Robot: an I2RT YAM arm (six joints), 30 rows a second.
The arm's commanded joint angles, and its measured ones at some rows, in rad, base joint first. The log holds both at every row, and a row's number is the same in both.
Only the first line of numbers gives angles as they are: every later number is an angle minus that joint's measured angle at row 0.
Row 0, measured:
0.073, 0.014, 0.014, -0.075, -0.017, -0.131
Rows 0 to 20, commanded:
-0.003, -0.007, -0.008, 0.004, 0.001, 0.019
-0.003, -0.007, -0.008, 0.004, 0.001, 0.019
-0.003, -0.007, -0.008, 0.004, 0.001, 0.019
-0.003, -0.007, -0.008, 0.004, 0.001, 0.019
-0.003, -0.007, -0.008, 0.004, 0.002, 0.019
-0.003, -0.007, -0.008, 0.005, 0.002, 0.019
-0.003, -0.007, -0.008, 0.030, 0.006, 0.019
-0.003, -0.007, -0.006, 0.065, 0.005, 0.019
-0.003, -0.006, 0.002, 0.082, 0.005, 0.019
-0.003, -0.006, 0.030, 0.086, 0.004, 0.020
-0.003, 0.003, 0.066, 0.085, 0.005, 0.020
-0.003, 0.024, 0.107, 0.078, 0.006, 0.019
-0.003, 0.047, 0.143, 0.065, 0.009, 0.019
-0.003, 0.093, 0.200, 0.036, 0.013, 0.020
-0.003, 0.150, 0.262, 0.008, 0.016, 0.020
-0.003, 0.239, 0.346, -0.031, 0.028, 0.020
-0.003, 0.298, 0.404, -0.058, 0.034, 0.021
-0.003, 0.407, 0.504, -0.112, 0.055, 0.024
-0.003, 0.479, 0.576, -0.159, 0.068, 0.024
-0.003, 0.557, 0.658, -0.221, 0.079, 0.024
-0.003, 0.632, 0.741, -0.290, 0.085, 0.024
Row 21, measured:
0.000, 0.439, 0.524, -0.161, 0.036, 0.003
